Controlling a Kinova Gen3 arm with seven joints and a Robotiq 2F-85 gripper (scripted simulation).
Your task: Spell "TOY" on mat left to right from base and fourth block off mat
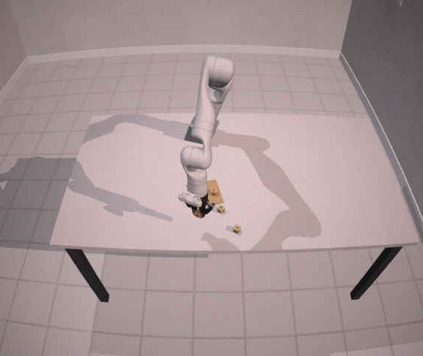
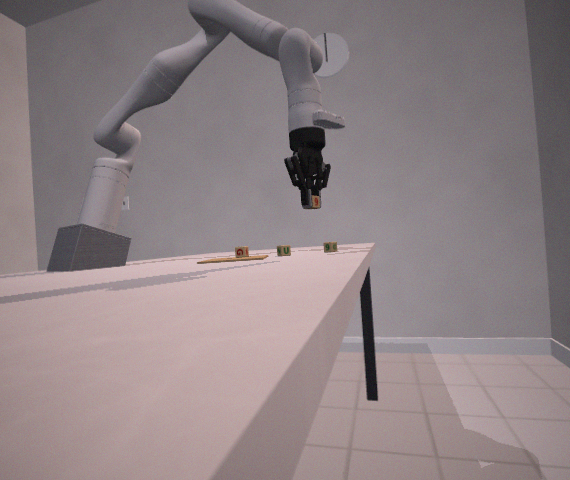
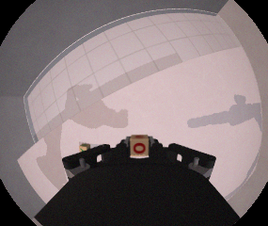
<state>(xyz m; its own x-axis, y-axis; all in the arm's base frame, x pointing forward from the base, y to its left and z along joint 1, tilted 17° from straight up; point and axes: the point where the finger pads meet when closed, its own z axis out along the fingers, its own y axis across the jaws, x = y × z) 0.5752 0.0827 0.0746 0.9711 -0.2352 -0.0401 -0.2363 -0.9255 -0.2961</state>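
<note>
Right now the mat is 190 mm behind my hand, 120 mm below it and 20 mm to the right of it.
</note>
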